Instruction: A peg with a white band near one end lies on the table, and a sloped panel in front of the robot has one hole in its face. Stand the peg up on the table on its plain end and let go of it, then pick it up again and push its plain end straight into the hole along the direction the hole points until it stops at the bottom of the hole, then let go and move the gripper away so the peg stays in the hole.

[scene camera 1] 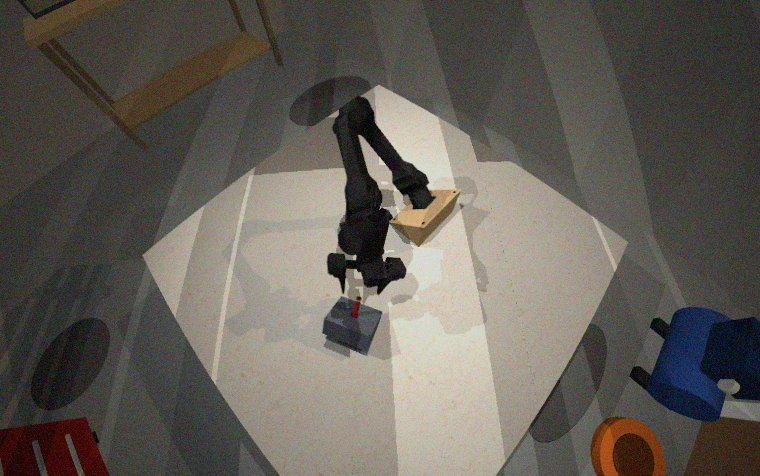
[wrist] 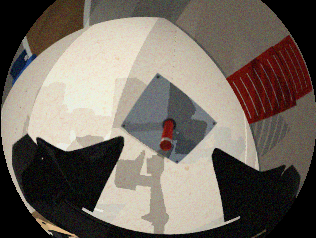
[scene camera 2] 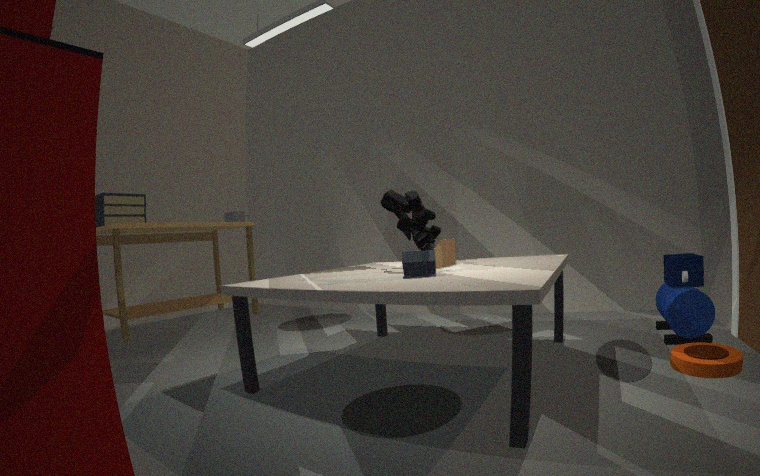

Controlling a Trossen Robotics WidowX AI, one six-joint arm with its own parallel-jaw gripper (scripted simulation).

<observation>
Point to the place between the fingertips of my gripper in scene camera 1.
360,293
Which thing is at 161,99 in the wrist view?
A panel.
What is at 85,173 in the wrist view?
My gripper.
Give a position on a panel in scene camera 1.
340,325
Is my gripper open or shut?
Open.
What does my gripper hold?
Nothing.
</observation>
